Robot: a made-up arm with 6 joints. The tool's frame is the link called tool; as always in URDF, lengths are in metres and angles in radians. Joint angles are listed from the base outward.
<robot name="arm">
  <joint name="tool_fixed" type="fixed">
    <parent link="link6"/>
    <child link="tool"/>
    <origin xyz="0 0 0" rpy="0 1.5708 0"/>
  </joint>
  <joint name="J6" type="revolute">
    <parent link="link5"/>
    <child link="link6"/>
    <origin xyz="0 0 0.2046" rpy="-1.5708 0 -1.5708"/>
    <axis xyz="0 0 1"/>
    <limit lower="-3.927" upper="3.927"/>
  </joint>
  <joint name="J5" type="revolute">
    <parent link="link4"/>
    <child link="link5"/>
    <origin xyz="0 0 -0.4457" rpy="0 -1.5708 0"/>
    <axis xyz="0 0 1"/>
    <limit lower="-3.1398" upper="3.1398"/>
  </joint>
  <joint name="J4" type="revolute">
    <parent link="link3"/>
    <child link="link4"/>
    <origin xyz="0 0 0" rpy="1.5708 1.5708 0"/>
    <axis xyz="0 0 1"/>
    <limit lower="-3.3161" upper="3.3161"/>
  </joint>
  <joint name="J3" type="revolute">
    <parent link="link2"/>
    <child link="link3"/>
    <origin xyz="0.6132 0 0" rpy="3.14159 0 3.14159"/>
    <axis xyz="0 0 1"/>
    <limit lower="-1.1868" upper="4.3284"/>
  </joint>
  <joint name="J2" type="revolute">
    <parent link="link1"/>
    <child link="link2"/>
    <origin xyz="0 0 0" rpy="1.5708 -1.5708 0"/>
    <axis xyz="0 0 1"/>
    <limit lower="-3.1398" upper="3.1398"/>
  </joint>
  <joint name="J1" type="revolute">
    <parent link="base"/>
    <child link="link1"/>
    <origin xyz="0 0 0.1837" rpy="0 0 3.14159"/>
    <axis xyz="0 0 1"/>
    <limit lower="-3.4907" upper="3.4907"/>
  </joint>
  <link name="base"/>
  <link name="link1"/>
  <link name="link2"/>
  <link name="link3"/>
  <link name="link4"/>
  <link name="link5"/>
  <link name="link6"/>
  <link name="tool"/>
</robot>
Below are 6 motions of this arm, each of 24 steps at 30 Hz.
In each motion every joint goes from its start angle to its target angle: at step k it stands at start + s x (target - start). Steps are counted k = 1, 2, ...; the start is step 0. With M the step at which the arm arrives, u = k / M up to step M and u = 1 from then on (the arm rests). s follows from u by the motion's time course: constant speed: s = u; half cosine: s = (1 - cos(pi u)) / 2; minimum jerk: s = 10 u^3 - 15 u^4 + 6 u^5.
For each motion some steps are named. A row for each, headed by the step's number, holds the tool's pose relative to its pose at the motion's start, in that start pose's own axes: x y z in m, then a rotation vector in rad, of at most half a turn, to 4 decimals.
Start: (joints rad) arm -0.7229 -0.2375 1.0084 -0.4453 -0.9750 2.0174
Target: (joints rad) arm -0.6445 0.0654 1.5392 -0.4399 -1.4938 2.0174
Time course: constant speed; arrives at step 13
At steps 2, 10, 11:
2: 0.0187 -0.0068 -0.0073 -0.0100 -0.0384 0.0368
10: 0.0885 -0.0183 -0.0280 -0.0602 -0.1826 0.1859
11: 0.0966 -0.0180 -0.0295 -0.0675 -0.1995 0.2047

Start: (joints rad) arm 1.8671 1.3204 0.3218 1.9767 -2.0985 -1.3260
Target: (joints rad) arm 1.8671 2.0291 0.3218 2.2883 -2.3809 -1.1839
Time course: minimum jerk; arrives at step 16
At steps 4, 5, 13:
4: -0.0498 0.0439 -0.0355 -0.0554 -0.0604 -0.0147
5: -0.0862 0.0743 -0.0647 -0.0946 -0.1056 -0.0248
13: -0.4044 0.2585 -0.4756 -0.4084 -0.5796 -0.0853

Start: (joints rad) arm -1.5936 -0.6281 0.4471 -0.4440 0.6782 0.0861
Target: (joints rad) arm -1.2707 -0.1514 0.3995 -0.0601 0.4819 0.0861
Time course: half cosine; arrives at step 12
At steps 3, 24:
3: -0.0004 -0.0218 -0.0582 -0.0177 0.1081 0.0118
24: -0.0924 -0.0490 -0.4101 -0.0668 0.7385 0.2140

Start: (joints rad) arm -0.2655 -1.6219 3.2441 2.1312 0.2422 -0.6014
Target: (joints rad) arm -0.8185 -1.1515 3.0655 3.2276 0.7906 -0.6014
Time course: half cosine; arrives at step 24
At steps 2, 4, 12, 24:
2: -0.0007 0.0059 0.0069 -0.0066 -0.0048 0.0179
4: -0.0032 0.0231 0.0278 -0.0255 -0.0206 0.0710
12: -0.0575 0.1477 0.2410 -0.1688 -0.2522 0.5374
24: -0.2117 0.1974 0.5272 -0.3567 -0.6938 1.0061

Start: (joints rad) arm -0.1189 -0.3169 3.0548 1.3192 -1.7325 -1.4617
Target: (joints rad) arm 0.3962 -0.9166 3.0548 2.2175 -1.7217 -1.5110
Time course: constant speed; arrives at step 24
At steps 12, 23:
12: 0.0133 0.0712 0.1922 0.4138 -0.4598 -0.2754
23: 0.0539 0.1093 0.3616 0.7026 -0.9310 -0.6283

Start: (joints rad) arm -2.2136 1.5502 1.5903 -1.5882 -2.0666 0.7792
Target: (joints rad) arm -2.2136 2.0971 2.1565 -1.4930 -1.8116 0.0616
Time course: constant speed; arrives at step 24
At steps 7, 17, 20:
7: -0.0024 -0.0596 -0.0743 0.2164 -0.0410 -0.0680
17: 0.0069 -0.1244 -0.1930 0.5208 -0.1240 -0.1507
20: 0.0125 -0.1386 -0.2307 0.6107 -0.1543 -0.1716

